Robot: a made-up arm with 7 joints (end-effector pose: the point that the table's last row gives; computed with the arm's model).
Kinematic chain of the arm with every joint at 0, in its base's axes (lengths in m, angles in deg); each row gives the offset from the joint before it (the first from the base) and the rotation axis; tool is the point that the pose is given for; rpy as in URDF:
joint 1: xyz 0 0 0.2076 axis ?
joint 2: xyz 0 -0.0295 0.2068 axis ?
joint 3: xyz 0 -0.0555 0.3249 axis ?
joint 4: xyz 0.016 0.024 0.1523 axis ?
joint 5: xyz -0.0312 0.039 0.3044 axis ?
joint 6: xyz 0 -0.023 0.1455 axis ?
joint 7: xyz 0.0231 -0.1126 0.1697 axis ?
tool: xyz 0 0 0 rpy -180 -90 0
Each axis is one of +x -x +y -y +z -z.
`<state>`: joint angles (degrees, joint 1 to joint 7).
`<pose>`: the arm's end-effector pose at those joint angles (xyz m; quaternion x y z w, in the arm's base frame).
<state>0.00 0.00 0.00 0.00 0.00 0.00 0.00</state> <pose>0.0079 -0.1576 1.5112 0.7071 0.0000 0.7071 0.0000</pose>
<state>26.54 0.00 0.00 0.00 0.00 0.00 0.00</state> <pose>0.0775 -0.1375 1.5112 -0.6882 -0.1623 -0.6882 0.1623</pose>
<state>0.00 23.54 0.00 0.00 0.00 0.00 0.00</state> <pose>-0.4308 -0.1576 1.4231 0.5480 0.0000 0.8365 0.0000</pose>
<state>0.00 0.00 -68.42 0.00 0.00 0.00 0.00</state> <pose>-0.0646 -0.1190 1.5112 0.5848 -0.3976 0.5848 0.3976</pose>
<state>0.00 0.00 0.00 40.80 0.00 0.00 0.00</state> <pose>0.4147 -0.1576 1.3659 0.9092 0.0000 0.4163 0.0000</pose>
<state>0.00 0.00 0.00 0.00 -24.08 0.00 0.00</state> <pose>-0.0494 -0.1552 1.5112 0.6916 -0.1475 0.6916 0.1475</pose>
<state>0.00 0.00 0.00 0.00 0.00 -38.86 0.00</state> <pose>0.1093 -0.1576 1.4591 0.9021 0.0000 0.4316 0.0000</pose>
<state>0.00 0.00 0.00 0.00 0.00 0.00 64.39</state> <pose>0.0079 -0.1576 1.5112 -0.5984 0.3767 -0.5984 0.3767</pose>
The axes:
joint 1: +z
joint 2: -y
joint 3: +z
joint 4: +y
joint 5: +z
joint 6: -y
joint 7: +x

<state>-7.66 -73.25 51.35 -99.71 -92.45 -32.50 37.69</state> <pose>0.0451 -0.5337 0.7592 -0.2908 0.9395 -0.1222 0.1332</pose>
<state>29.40 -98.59 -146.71 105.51 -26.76 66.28 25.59</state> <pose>0.7411 -0.0623 0.8204 0.2282 -0.1725 0.1202 0.9506</pose>
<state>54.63 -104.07 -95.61 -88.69 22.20 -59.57 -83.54</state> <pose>0.0281 0.7460 0.2108 -0.1201 0.7689 -0.2091 0.5922</pose>
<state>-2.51 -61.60 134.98 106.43 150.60 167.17 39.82</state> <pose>0.1320 -0.0077 0.8239 0.6571 -0.6590 -0.3541 0.0925</pose>
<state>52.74 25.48 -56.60 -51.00 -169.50 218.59 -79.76</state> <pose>-0.3724 -0.0400 0.9091 -0.2740 0.4385 -0.4888 0.7026</pose>
